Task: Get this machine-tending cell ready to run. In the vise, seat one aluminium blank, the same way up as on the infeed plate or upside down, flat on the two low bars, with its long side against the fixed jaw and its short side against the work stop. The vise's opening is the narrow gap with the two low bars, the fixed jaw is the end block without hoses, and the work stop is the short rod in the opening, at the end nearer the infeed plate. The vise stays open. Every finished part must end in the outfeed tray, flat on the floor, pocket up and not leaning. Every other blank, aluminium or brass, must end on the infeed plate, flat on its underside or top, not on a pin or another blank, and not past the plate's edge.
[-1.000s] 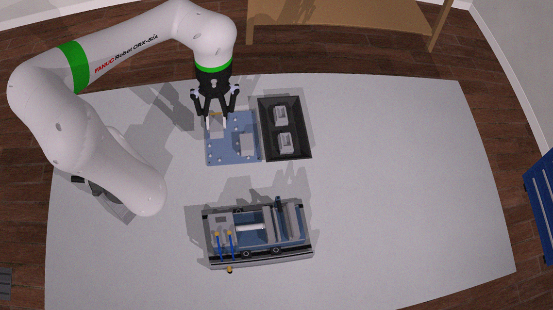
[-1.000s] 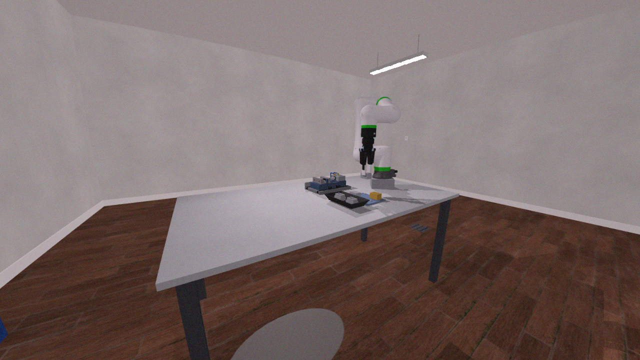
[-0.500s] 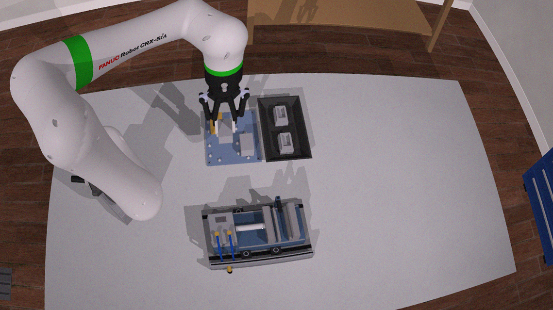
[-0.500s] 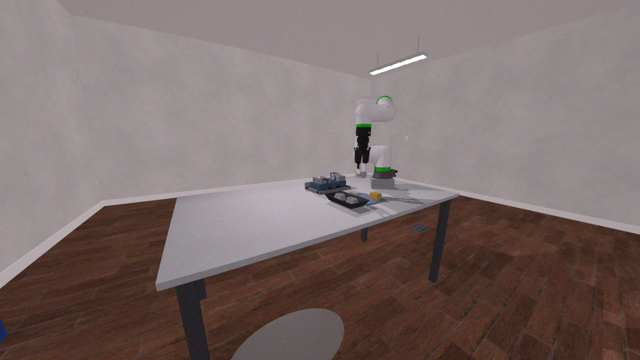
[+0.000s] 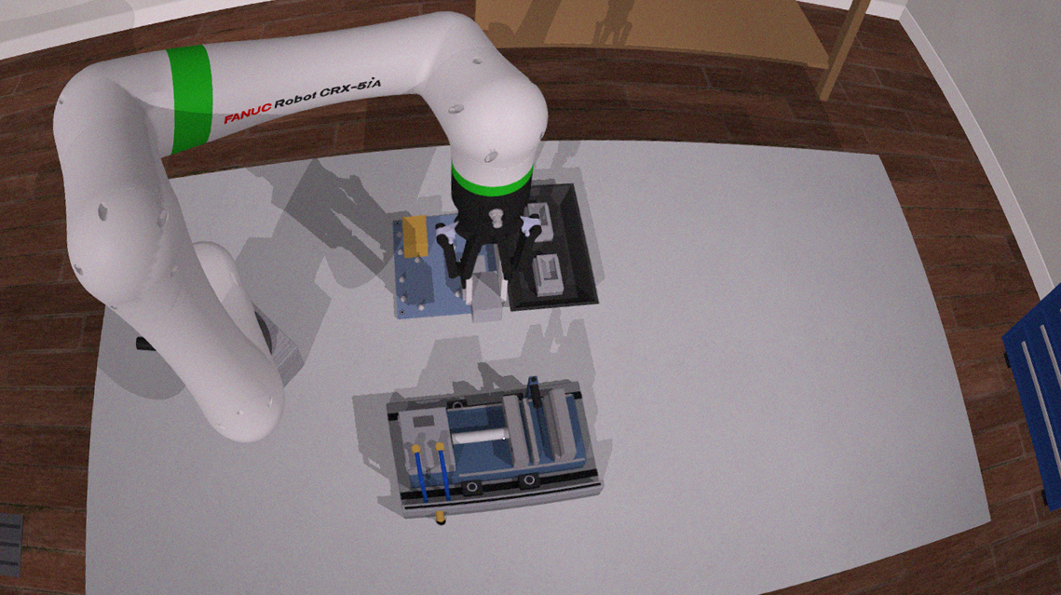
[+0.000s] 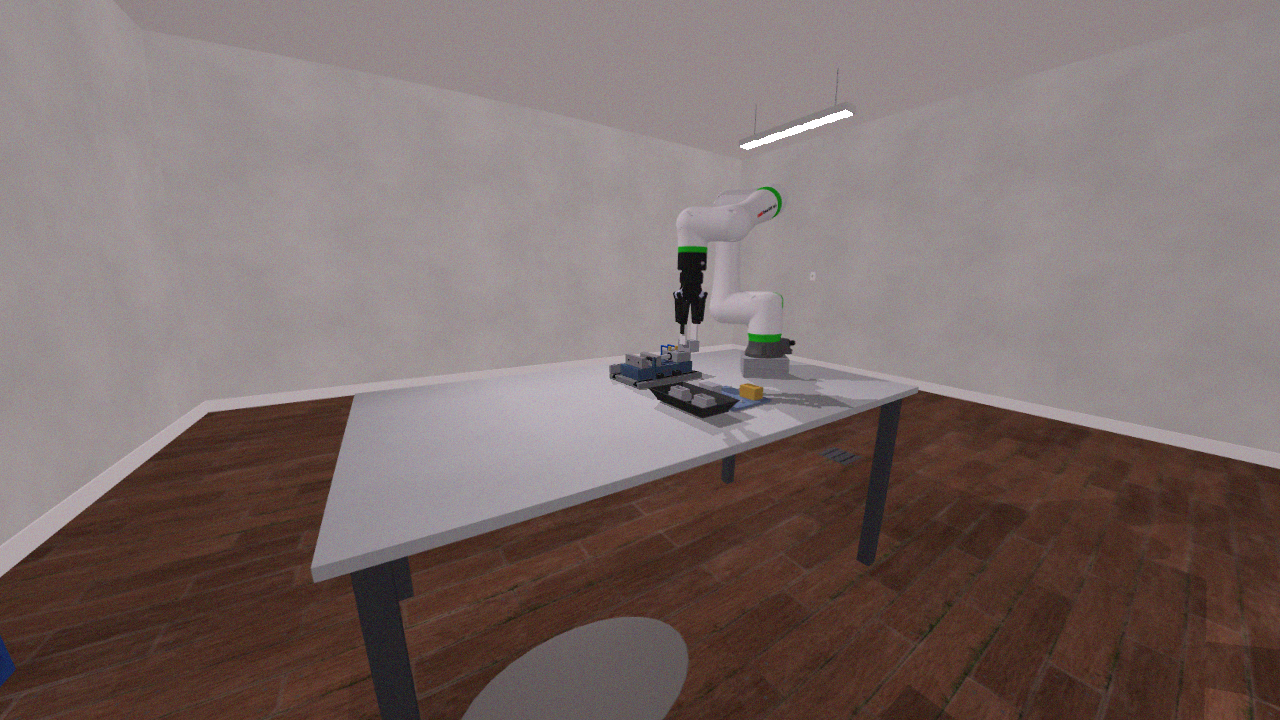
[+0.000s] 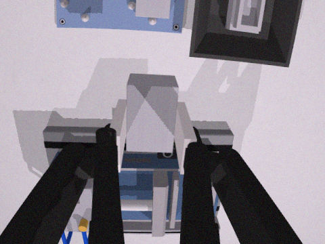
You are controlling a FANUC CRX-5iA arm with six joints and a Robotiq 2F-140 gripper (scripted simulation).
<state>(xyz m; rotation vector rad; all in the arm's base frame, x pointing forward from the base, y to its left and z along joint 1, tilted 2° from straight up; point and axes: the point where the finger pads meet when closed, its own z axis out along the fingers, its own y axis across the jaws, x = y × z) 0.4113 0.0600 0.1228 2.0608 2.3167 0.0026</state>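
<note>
The fixed jaw lies 11 cm ahead of my hand, 17 cm to the right of it and 11 cm below it. Also, from my hand: white piston rod: 1 cm behind, 18 cm to the right, 11 cm below; dark work stop rod: 7 cm ahead, 13 cm to the right, 10 cm below; moving jaw: 4 cm ahead, 18 cm to the right, 11 cm below.
</note>
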